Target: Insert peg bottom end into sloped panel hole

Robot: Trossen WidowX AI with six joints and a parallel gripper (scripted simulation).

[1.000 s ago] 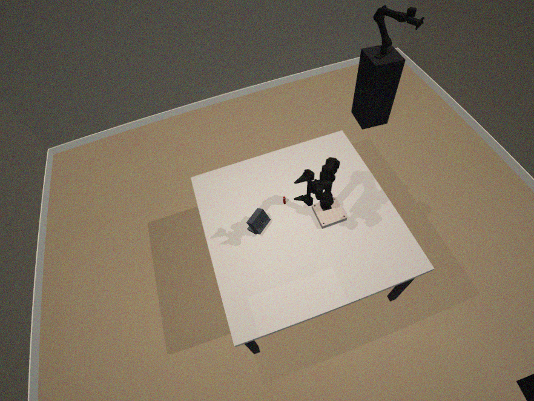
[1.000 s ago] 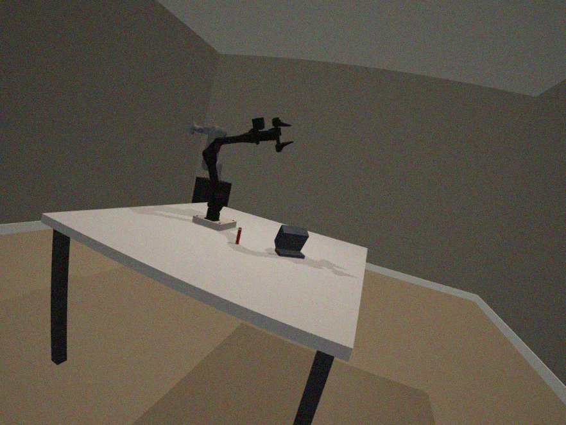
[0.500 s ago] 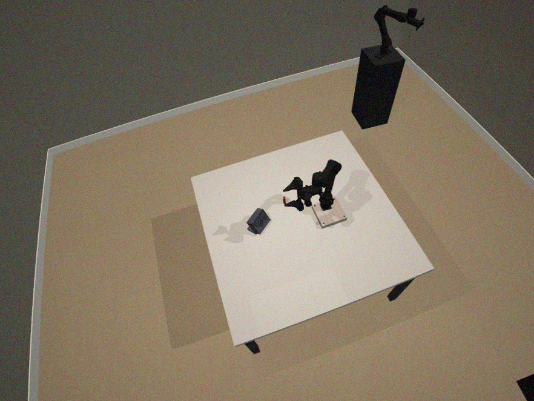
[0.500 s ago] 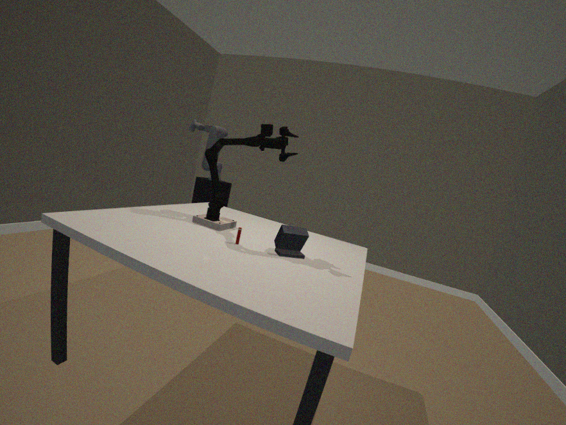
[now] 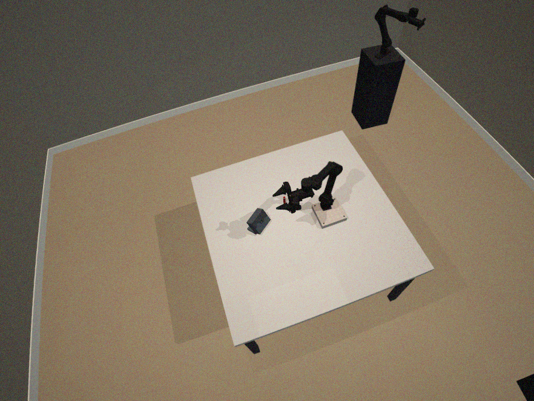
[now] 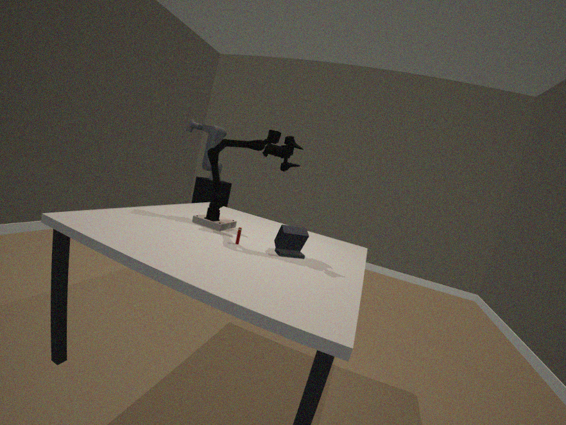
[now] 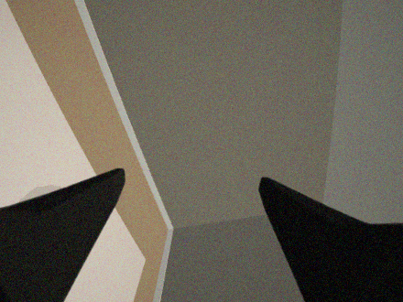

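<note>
My gripper tip is 12 cm past the red square-sided peg, 27 cm to the left of it and 42 cm above it. The rest, counted from my gripper tip: sloped panel 10 cm ahead, 14 cm to the right, 40 cm below.
</note>
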